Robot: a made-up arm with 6 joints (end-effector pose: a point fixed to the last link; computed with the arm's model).
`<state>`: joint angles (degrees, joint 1 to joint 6).
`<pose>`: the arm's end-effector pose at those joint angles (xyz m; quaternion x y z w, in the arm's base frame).
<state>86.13 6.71 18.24 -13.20 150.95 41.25</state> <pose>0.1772 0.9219 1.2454 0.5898 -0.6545 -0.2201 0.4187</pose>
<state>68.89 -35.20 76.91 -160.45 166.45 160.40</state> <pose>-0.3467 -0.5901 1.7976 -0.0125 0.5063 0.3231 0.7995</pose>
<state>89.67 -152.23 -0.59 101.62 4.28 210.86</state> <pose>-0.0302 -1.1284 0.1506 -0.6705 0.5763 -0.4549 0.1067</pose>
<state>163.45 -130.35 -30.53 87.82 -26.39 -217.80</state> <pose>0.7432 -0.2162 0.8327 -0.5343 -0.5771 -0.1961 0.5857</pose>
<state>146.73 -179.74 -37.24 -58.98 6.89 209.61</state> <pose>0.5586 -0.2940 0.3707 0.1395 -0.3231 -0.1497 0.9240</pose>
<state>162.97 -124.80 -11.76 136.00 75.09 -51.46</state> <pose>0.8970 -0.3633 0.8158 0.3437 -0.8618 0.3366 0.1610</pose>
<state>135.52 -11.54 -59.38 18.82 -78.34 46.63</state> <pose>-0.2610 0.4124 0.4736 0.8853 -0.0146 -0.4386 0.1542</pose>
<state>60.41 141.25 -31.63 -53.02 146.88 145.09</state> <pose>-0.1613 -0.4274 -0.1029 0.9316 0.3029 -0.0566 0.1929</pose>
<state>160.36 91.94 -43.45 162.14 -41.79 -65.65</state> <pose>-0.1116 -0.0791 -0.2228 0.6097 0.4691 -0.4532 0.4503</pose>
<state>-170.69 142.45 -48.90 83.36 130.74 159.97</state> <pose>0.4552 0.0884 -0.0418 -0.1893 0.5119 -0.6959 0.4667</pose>
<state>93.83 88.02 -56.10 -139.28 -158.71 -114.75</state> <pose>-0.0839 -0.0827 0.0115 -0.0279 -0.3080 0.7442 0.5920</pose>
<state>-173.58 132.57 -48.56 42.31 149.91 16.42</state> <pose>0.3616 0.1283 -0.0818 0.2473 -0.2041 -0.9304 0.1775</pose>
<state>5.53 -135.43 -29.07 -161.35 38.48 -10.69</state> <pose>-0.6853 0.0457 0.7975 -0.8236 0.0628 -0.5610 0.0547</pose>
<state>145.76 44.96 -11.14 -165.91 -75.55 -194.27</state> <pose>-0.8349 0.4302 0.1730 0.1668 0.0236 0.9724 0.1616</pose>
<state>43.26 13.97 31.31 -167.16 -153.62 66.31</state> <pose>0.6465 0.7660 1.3165 -0.2075 0.4071 -0.8524 0.2544</pose>
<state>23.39 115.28 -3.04 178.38 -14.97 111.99</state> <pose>0.1350 0.1866 -0.6161 0.2138 0.7009 -0.3366 0.5914</pose>
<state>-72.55 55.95 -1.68 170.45 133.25 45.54</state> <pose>0.4211 -0.9525 0.0879 -0.2053 -0.3840 0.6640 0.6079</pose>
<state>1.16 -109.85 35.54 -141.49 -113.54 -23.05</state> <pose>-1.3024 0.0657 0.7580 -0.5251 0.0516 0.7365 0.4232</pose>
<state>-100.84 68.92 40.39 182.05 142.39 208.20</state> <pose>-0.1447 -1.3809 0.2573 0.7295 0.6404 0.0881 0.2233</pose>
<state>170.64 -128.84 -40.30 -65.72 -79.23 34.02</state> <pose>0.3950 -0.0161 0.8760 -0.2068 0.2072 -0.8553 0.4276</pose>
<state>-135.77 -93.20 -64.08 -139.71 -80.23 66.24</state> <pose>-0.0266 -0.1512 0.7509 -0.1652 -0.3746 -0.2438 0.8792</pose>
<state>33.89 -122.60 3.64 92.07 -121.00 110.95</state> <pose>-0.9743 -0.6493 0.7012 -0.4692 0.3545 -0.1397 0.7967</pose>
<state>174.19 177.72 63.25 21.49 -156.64 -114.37</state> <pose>0.3022 0.0793 -1.0415 -0.3507 -0.6668 -0.2648 0.6019</pose>
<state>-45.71 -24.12 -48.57 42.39 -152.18 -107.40</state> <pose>0.3198 -0.4523 0.7588 -0.0462 -0.2954 0.9253 0.2331</pose>
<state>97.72 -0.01 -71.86 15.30 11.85 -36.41</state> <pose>0.0723 0.3116 0.2904 -0.2610 0.4590 0.5910 0.6099</pose>
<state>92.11 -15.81 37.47 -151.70 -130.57 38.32</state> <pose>-0.1175 0.3757 1.7384 -0.0603 0.1879 -0.7922 0.5774</pose>
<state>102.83 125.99 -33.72 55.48 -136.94 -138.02</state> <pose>0.1175 -0.2156 -0.3512 -0.7377 -0.5202 -0.1280 0.4109</pose>
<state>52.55 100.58 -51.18 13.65 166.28 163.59</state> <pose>0.0355 -0.1418 -0.1235 -0.8334 -0.4784 0.0049 0.2768</pose>
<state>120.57 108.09 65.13 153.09 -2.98 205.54</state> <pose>-0.7548 1.0715 -0.3254 -0.2956 0.1767 0.8078 0.4784</pose>
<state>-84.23 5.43 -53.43 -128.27 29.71 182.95</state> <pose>0.1160 -0.4224 0.3116 0.0939 0.7580 -0.3312 0.5541</pose>
